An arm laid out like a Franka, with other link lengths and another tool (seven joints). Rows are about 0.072 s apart.
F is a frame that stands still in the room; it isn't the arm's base.
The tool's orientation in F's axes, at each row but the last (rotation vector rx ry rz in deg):
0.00, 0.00, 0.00
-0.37, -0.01, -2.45
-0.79, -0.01, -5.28
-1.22, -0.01, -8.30
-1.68, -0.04, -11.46
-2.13, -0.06, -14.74
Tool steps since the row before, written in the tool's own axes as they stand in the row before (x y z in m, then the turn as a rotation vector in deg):
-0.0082, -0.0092, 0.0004, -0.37, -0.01, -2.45
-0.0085, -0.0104, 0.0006, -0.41, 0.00, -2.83
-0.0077, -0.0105, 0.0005, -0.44, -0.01, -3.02
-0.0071, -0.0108, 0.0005, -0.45, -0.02, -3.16
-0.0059, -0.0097, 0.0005, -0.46, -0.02, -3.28
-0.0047, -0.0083, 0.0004, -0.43, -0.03, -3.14
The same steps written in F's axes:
-0.0082, -0.0092, 0.0004, -0.37, -0.01, -2.45
-0.0089, -0.0100, 0.0007, -0.41, 0.00, -2.83
-0.0086, -0.0097, 0.0006, -0.44, -0.01, -3.02
-0.0086, -0.0096, 0.0007, -0.45, -0.02, -3.16
-0.0077, -0.0083, 0.0008, -0.46, -0.02, -3.28
-0.0067, -0.0068, 0.0007, -0.44, -0.04, -3.14

